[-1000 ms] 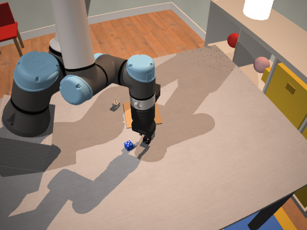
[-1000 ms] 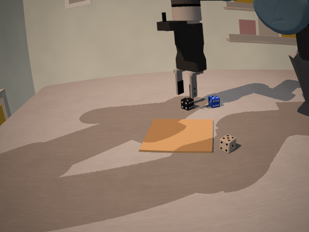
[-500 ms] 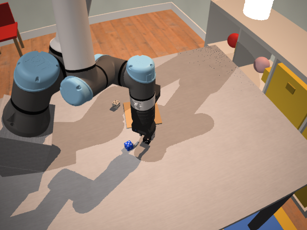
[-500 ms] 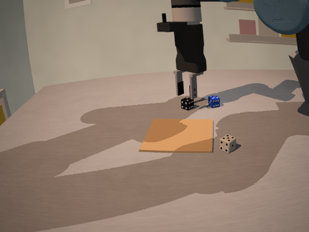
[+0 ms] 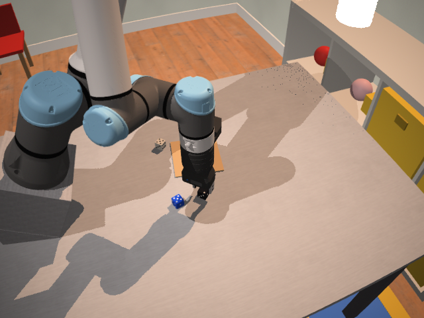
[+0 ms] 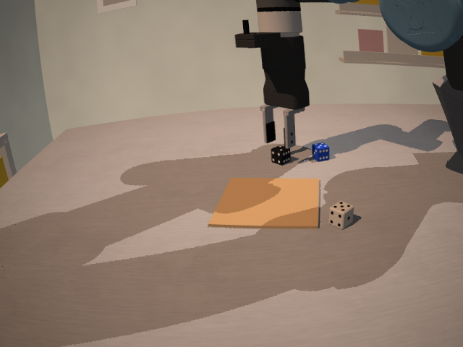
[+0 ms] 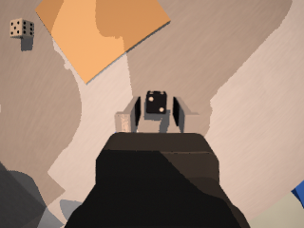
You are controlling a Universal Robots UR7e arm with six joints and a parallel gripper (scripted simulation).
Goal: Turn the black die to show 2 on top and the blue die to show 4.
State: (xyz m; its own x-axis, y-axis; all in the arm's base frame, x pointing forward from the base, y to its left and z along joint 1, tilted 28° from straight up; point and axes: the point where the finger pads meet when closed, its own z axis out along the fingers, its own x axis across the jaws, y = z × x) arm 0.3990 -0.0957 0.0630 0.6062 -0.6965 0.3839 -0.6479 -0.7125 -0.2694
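Right now the black die is 4 cm below my hand. From my hand the other things lie so: white die (22 cm to the left, 5 cm behind, 4 cm below); then blue die (7 cm behind, 4 cm below); then orange mat (14 cm to the left, 5 cm below, 3 cm ahead).
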